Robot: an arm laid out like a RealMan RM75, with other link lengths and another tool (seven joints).
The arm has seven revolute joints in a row. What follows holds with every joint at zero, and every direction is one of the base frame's. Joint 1 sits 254.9 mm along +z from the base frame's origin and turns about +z. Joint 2 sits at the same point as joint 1 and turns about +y. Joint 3 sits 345.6 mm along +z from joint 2 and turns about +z. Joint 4 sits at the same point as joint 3 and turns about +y. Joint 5 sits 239.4 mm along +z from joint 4 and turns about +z. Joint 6 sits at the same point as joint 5 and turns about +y. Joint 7 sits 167.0 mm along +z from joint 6 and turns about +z. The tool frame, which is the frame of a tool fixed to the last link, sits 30.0 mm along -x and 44.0 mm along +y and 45.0 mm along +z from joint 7; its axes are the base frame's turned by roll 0.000, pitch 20.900 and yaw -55.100 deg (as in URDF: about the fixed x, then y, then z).
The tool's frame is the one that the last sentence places.
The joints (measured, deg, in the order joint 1, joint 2, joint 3, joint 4, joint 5, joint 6, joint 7), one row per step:
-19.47 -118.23 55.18 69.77 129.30 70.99 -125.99
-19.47 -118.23 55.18 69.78 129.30 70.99 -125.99
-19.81 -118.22 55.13 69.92 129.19 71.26 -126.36
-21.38 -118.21 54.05 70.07 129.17 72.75 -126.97
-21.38 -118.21 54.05 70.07 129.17 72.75 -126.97
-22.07 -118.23 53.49 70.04 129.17 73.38 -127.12
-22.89 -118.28 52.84 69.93 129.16 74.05 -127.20
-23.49 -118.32 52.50 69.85 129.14 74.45 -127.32
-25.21 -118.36 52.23 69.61 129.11 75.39 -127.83
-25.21 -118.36 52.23 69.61 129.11 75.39 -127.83
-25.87 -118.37 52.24 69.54 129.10 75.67 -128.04
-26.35 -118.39 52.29 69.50 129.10 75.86 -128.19
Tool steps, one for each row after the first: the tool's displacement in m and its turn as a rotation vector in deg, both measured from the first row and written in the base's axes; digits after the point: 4 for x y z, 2 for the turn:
0.0000 0.0000 0.0000 0.01 0.00 -0.01
0.0037 0.0019 0.0004 -0.05 -0.33 -0.17
0.0153 0.0085 0.0032 -0.42 -1.36 -0.89
0.0153 0.0085 0.0032 -0.42 -1.36 -0.89
0.0200 0.0112 0.0042 -0.58 -1.81 -1.19
0.0255 0.0144 0.0049 -0.77 -2.34 -1.59
0.0298 0.0168 0.0051 -0.93 -2.70 -1.90
0.0429 0.0235 0.0037 -1.76 -3.46 -2.95
0.0429 0.0235 0.0037 -1.76 -3.46 -2.95
0.0481 0.0261 0.0030 -2.08 -3.67 -3.41
0.0521 0.0280 0.0023 -2.33 -3.81 -3.77

